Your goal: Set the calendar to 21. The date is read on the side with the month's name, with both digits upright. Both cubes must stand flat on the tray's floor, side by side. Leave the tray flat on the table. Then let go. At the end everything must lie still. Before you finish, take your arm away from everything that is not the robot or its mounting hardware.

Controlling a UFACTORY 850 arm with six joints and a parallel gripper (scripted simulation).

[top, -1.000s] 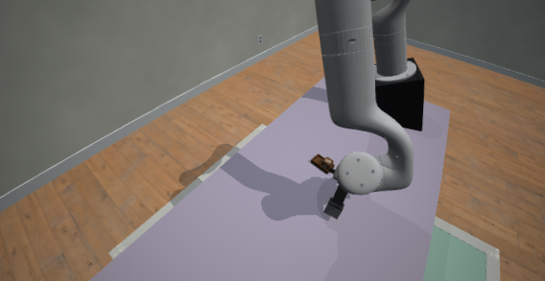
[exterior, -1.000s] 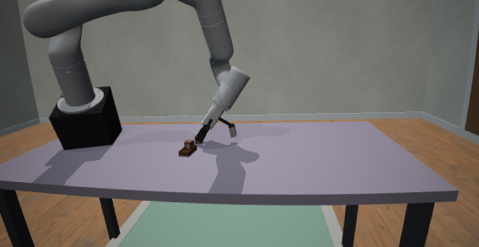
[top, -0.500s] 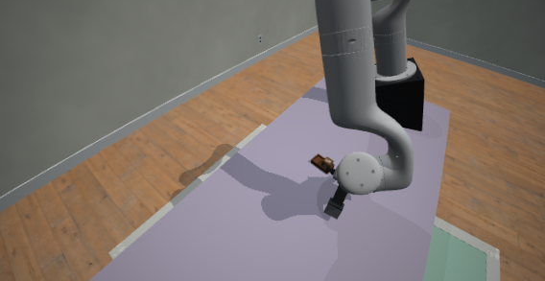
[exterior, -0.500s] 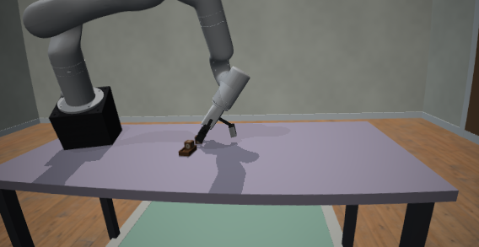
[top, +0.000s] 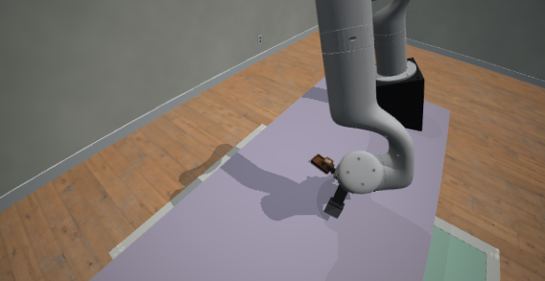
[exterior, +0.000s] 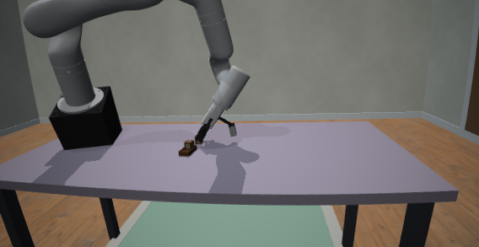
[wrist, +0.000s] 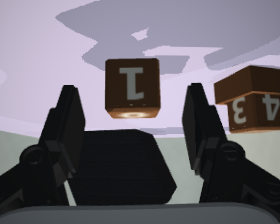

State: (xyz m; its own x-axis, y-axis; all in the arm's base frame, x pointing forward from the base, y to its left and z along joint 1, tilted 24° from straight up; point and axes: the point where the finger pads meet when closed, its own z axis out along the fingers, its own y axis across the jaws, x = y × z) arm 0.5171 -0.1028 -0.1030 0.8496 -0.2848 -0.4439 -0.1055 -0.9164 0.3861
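Now: hand 10 mm past the brown cube and 20 mm above it. The rest, counted from my hand: digit cube 40 mm behind, 80 mm to the right, 10 mm below; then brown tray 50 mm behind, 100 mm to the right, 30 mm below.
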